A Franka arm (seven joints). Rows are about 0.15 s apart.
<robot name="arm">
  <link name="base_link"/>
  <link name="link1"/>
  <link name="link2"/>
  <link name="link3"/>
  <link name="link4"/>
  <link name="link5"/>
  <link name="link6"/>
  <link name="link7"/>
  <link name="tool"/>
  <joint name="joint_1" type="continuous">
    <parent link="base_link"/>
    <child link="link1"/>
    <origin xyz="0 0 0.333" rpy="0 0 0"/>
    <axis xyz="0 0 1"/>
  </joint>
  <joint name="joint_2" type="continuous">
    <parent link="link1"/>
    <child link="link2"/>
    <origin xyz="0 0 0" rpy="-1.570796 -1.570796 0"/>
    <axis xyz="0 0 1"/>
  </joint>
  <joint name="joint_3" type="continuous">
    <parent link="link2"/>
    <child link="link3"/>
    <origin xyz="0.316 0 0" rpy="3.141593 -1.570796 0"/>
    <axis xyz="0 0 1"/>
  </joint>
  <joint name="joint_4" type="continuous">
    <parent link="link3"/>
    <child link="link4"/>
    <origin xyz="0 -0.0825 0" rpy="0 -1.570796 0"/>
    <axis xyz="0 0 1"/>
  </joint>
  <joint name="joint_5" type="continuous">
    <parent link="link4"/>
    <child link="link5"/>
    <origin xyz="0.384 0.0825 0" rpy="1.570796 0 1.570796"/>
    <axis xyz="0 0 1"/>
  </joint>
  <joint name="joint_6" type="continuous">
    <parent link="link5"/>
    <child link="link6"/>
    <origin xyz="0 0 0" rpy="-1.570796 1.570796 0"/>
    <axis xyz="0 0 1"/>
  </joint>
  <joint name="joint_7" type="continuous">
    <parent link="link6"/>
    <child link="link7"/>
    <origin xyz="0 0.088 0" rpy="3.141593 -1.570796 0"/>
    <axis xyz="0 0 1"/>
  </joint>
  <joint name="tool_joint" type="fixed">
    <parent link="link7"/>
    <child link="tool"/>
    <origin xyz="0 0 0.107" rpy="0 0 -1.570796"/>
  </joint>
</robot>
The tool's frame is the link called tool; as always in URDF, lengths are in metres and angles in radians. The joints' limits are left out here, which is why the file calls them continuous.
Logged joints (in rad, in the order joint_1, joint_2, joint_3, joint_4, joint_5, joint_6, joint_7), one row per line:
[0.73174 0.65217 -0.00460 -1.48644 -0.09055 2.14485 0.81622]
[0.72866 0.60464 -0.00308 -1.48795 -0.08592 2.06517 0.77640]
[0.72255 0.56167 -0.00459 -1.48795 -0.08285 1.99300 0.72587]
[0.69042 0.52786 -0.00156 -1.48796 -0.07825 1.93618 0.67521]
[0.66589 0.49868 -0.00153 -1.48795 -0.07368 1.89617 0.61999]
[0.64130 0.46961 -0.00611 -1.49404 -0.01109 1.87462 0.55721]
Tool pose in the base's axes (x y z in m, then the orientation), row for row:
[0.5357 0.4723 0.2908 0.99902 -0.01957 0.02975 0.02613]
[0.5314 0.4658 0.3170 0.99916 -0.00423 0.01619 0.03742]
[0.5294 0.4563 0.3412 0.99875 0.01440 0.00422 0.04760]
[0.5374 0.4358 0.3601 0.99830 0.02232 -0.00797 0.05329]
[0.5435 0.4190 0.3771 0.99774 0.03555 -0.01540 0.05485]
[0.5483 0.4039 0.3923 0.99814 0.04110 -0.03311 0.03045]
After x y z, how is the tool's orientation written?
As a quaternion, x y z w.
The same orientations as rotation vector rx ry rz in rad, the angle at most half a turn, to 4 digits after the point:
[3.0874 -0.0605 0.0919]
[3.0663 -0.0130 0.0497]
[3.0460 0.0439 0.0129]
[3.0341 0.0678 -0.0242]
[3.0296 0.1079 -0.0468]
[3.0764 0.1267 -0.1020]

